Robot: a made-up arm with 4 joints. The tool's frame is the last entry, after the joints. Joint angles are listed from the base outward.
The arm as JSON. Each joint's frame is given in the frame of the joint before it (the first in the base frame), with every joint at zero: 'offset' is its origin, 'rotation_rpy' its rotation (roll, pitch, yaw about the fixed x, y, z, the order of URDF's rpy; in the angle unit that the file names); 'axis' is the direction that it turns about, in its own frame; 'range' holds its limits. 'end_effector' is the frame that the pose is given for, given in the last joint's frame.
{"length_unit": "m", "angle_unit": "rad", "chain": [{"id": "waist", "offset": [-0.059, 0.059, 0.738], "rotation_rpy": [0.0, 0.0, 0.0], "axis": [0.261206, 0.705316, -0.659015], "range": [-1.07, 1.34]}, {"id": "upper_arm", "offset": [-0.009, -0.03, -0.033], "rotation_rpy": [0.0, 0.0, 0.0], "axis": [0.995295, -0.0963, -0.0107], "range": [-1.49, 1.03]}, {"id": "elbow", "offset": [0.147, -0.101, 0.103], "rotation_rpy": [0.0, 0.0, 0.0], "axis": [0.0, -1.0, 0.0], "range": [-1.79, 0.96]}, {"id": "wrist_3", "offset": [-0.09, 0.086, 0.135], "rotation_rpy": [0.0, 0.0, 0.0], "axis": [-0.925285, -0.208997, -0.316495], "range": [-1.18, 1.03]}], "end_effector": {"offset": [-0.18, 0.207, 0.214], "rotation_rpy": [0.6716, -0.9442, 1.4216]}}
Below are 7 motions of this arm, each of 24 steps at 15 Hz.
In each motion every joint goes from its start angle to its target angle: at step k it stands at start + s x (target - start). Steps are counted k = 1, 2, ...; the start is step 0. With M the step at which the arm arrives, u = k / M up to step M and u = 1 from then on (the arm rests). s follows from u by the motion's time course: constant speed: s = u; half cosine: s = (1 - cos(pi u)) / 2; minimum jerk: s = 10 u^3 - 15 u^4 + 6 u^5.
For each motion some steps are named. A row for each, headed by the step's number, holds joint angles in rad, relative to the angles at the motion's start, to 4 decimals.
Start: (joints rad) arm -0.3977 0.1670 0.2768 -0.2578
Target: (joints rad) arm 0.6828 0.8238 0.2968 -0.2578
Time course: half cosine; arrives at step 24
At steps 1, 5, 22, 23, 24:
1: 0.0046 0.0028 0.0001 0.0000
5: 0.1116 0.0679 0.0021 0.0000
22: 1.0621 0.6456 0.0197 0.0000
23: 1.0759 0.6540 0.0199 0.0000
24: 1.0805 0.6568 0.0200 0.0000

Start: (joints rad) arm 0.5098 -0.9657 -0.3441 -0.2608
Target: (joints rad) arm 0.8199 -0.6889 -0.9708 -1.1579
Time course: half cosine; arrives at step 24
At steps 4, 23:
4: 0.0208 0.0185 -0.0420 -0.0601
23: 0.3088 0.2756 -0.6240 -0.8933

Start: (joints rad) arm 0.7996 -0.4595 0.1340 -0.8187
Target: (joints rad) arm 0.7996 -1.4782 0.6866 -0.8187
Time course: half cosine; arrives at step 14
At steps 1, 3, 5, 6, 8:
1: 0.0000 -0.0128 0.0069 0.0000
3: 0.0000 -0.1111 0.0603 0.0000
5: 0.0000 -0.2884 0.1564 0.0000
6: 0.0000 -0.3960 0.2148 0.0000
8: 0.0000 -0.6227 0.3378 0.0000

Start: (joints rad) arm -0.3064 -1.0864 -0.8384 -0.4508
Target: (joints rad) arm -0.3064 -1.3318 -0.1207 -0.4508
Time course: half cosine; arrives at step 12
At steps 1, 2, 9, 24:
1: 0.0000 -0.0042 0.0122 0.0000
2: 0.0000 -0.0164 0.0481 0.0000
9: 0.0000 -0.2095 0.6126 0.0000
24: 0.0000 -0.2454 0.7177 0.0000

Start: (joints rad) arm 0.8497 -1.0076 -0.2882 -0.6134
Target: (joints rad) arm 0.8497 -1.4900 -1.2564 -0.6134
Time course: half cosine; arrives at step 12
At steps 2, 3, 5, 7, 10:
2: 0.0000 -0.0323 -0.0649 0.0000
3: 0.0000 -0.0706 -0.1418 0.0000
5: 0.0000 -0.1788 -0.3588 0.0000
7: 0.0000 -0.3036 -0.6094 0.0000
10: 0.0000 -0.4501 -0.9033 0.0000

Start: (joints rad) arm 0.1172 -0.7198 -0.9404 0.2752
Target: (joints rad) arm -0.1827 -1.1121 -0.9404 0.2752
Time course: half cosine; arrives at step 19
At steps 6, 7, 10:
6: -0.0679 -0.0889 0.0000 0.0000
7: -0.0897 -0.1174 0.0000 0.0000
10: -0.1623 -0.2123 0.0000 0.0000

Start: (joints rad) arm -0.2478 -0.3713 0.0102 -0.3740
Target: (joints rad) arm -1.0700 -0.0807 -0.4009 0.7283
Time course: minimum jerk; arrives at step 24
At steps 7, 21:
7: -0.1252 0.0442 -0.0626 0.1678
21: -0.8090 0.2859 -0.4045 1.0846

